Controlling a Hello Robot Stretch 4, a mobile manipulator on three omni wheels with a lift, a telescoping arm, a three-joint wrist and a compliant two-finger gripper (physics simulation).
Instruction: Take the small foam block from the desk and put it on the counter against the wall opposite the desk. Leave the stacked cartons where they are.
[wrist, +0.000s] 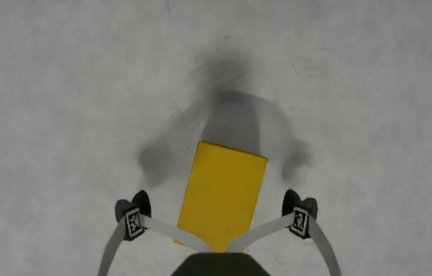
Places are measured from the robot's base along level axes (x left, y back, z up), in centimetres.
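Where they show: hand, tool point: (216, 210).
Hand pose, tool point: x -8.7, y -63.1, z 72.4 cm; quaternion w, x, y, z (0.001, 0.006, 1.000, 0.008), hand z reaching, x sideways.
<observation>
After its pixels a point has its place.
The yellow foam block (222, 192) @(x -9.2, y -65.0, z 73.7 cm) shows in the lower middle of the wrist view, turned slightly, with its lower end partly hidden behind the gripper's straps and dark body. My gripper (216, 212) @(x -8.7, y -63.1, z 72.4 cm) is open, with one dark fingertip to the left of the block and one to the right. A gap shows between the block and each fingertip. The block is between the fingers but not gripped. Beneath it is a pale grey, lightly scratched surface (75, 100) @(x 5.7, y -73.7, z 69.2 cm). The stacked cartons and the desk cannot be made out in this view.
The soft shadow of the gripper and block falls on the grey surface, above the block in the view. Fine scratches mark the surface. No edge of the surface shows.
</observation>
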